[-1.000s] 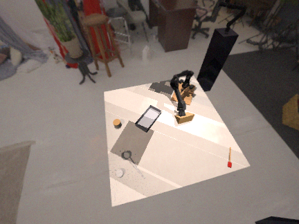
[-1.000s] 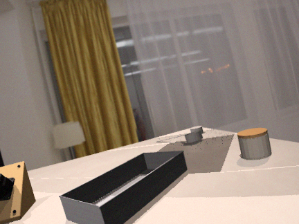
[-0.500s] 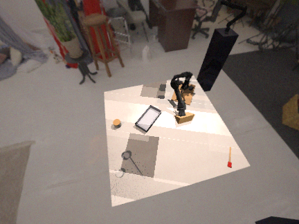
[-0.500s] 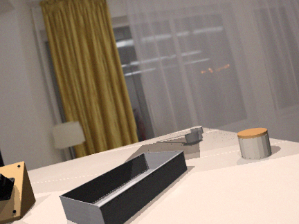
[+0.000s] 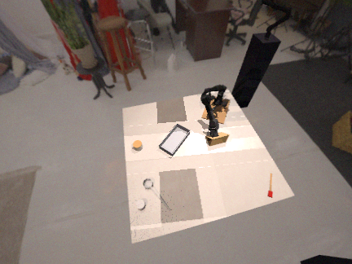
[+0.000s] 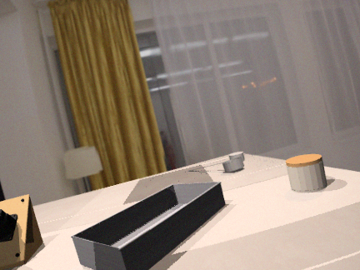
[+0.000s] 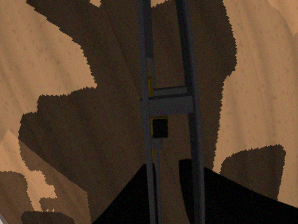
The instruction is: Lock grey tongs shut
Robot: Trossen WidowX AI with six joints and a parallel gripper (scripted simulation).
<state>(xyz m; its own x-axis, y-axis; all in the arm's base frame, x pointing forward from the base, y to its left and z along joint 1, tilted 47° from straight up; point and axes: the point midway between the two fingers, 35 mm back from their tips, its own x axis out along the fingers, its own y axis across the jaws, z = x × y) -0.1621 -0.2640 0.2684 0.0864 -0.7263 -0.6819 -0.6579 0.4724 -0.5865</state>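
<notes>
My gripper tip is now 4 cm above the wooden board. Round my gripper tip: roasting tin 53 cm ahead, 31 cm to the left, 2 cm below; then lid 88 cm ahead, 31 cm to the left, 1 cm below; then red-handled tool 15 cm behind, 91 cm to the left, 4 cm below.
</notes>
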